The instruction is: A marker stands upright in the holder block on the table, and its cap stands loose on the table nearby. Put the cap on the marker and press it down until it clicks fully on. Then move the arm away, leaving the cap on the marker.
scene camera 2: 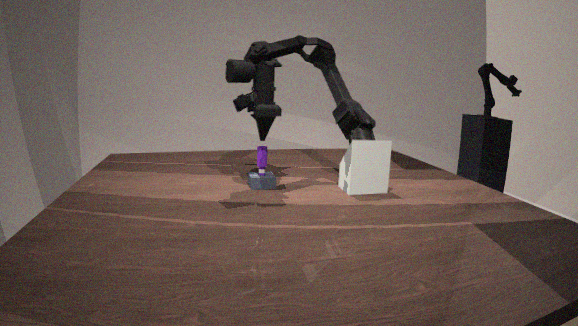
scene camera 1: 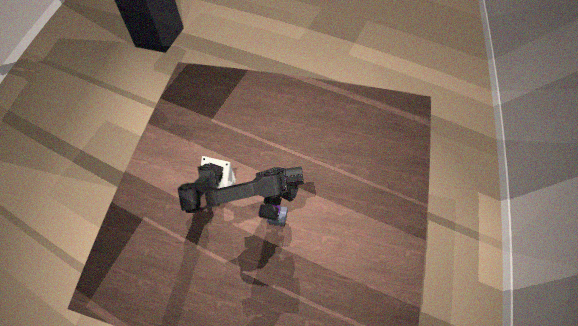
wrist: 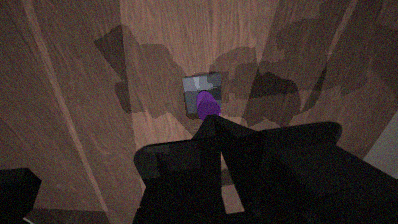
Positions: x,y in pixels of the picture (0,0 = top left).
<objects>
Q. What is the gripper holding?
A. Nothing.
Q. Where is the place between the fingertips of the gripper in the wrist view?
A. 211,118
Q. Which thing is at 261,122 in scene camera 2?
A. The gripper.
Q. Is the gripper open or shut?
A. Shut.
</objects>
